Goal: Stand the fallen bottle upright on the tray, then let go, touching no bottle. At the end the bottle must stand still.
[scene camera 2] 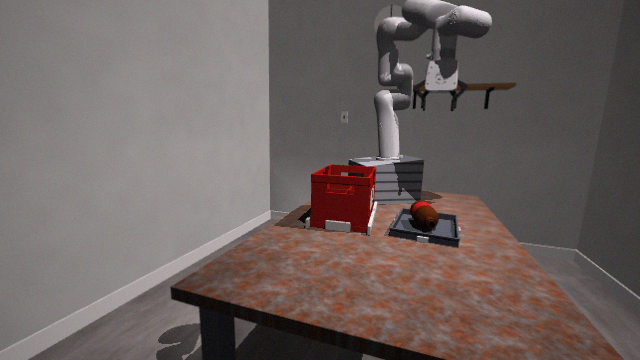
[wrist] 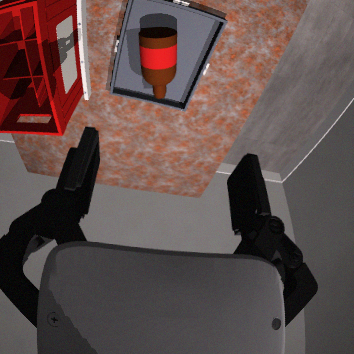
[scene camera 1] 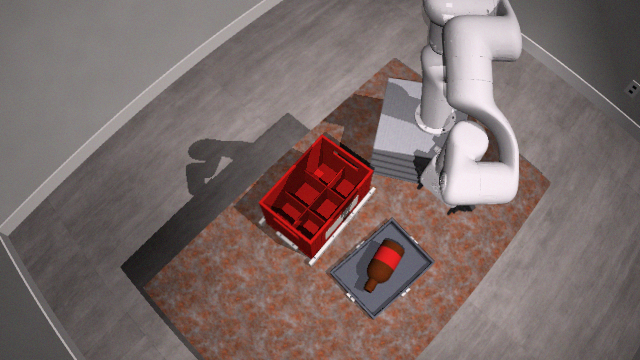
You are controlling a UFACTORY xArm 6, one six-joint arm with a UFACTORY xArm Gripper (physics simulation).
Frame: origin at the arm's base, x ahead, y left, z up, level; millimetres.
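Seen in the pictures: gripper, fingertip midpoint: [scene camera 2: 437, 110] [wrist: 169, 154] [scene camera 1: 436, 197]; arm's base at its link origin: [scene camera 2: 389, 158] [scene camera 1: 435, 117].
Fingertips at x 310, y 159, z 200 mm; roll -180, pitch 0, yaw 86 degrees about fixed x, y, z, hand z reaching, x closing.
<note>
Offsets run from my fingertips to a thing's middle. "pt": to the spot under its first point.
A brown bottle with a red label @(dz -346, dx +124, dy -20 mm) [scene camera 1: 388, 257] [scene camera 2: 425, 216] [wrist: 158, 57] lies on its side on the grey tray @(pt dz -383, dx +92, dy +51 mm) [scene camera 1: 404, 277] [scene camera 2: 447, 227] [wrist: 192, 45]. Its neck points to the lower left in scene camera 1, toward the camera in scene camera 2 and down in the wrist view. My gripper [scene camera 1: 436, 199] [scene camera 2: 438, 108] [wrist: 169, 154] is open with nothing between its fingers. It hangs high above the table, toward the robot base from the tray, well apart from the bottle. The arm partly hides the gripper in scene camera 1.
A red crate with compartments @(dz -301, dx +86, dy -292 mm) [scene camera 1: 287, 227] [scene camera 2: 340, 207] [wrist: 65, 105] stands beside the tray, inside low white edge strips. I see no bottles in its compartments in scene camera 1. The ribbed grey robot base block [scene camera 1: 400, 135] [scene camera 2: 400, 185] stands behind. A wooden shelf [scene camera 2: 500, 86] is on the back wall.
</note>
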